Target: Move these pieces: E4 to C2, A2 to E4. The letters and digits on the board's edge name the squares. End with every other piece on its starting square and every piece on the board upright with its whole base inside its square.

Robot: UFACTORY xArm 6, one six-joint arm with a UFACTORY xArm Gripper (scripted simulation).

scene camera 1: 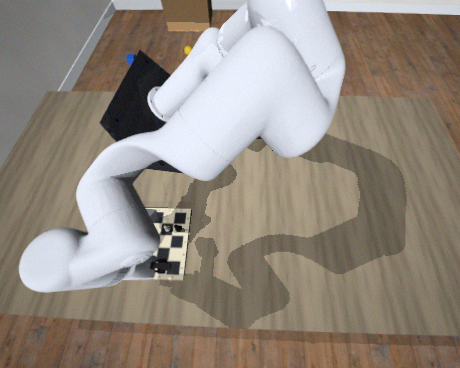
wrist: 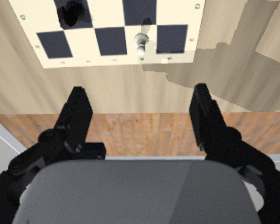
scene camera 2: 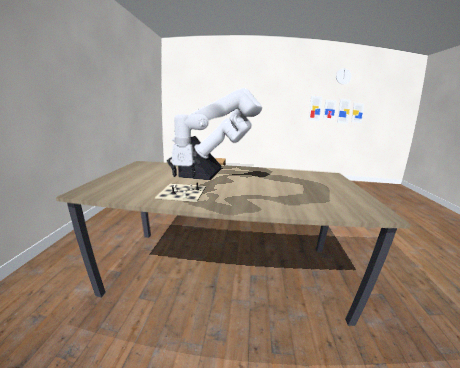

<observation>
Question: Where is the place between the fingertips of my gripper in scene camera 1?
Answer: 146,266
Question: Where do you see a chessboard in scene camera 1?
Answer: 173,246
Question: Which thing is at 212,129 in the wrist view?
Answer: My gripper.
</observation>
